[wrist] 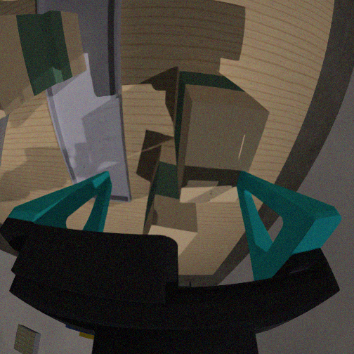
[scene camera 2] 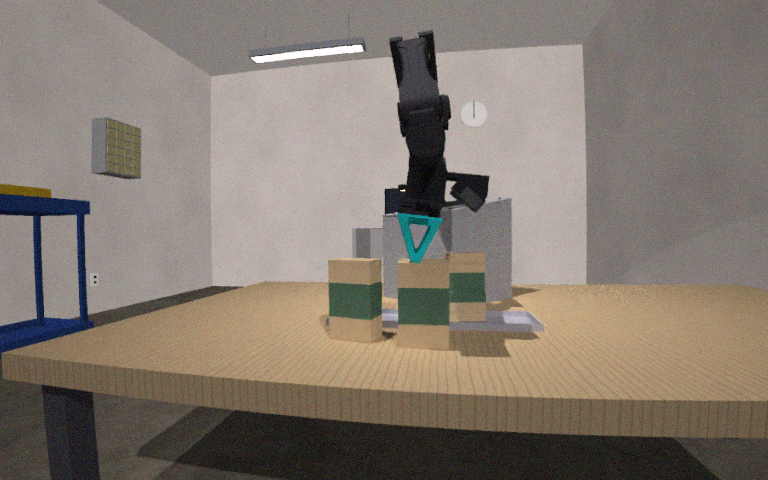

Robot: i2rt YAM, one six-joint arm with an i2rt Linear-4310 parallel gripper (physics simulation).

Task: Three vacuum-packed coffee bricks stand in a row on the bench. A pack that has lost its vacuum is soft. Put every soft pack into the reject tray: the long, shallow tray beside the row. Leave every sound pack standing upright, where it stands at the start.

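Places are measured from the arm's base along level axes (x right, y ahead, z up), in metres.
Pixels of known places: gripper, fingertip midpoint: (scene camera 2: pixel 415 259).
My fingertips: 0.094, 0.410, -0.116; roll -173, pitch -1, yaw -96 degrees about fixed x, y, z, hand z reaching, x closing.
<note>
For each thing: its middle in the pictures, then the offset to it from my fingertips, as dx, dy, dz. Level surfaces: height alone.
- left front pack, body centre: (scene camera 2: pixel 352 299) +0.109, -0.010, -0.070
- right front pack, body centre: (scene camera 2: pixel 423 304) -0.010, +0.039, -0.070
- third pack, body centre: (scene camera 2: pixel 464 286) -0.114, -0.128, -0.067
- wooden bench, its level: dz -0.140
Three tan packs with green bands stand upright. The left front pack (scene camera 2: pixel 355 300) (wrist: pixel 175 212) and the right front pack (scene camera 2: pixel 423 305) (wrist: pixel 217 130) stand on the bench. The third pack (scene camera 2: pixel 467 286) (wrist: pixel 46 55) stands in the long, shallow grey tray (scene camera 2: pixel 512 326) (wrist: pixel 126 160), farther back. Softness cannot be told by sight. My gripper (scene camera 2: pixel 416 259) (wrist: pixel 173 178) is open and empty, pointing down. In the scene view its fingertips overlap the top edge of the right front pack; in the wrist view one fingertip is close to that pack's corner. Whether they touch is unclear.
A large grey block (scene camera 2: pixel 481 249) stands behind the tray. The wooden bench (scene camera 2: pixel 254 356) has its front edge near the two front packs, and its curved edge shows at the right in the wrist view. A blue shelf frame (scene camera 2: pixel 83 266) stands off to the left.
</note>
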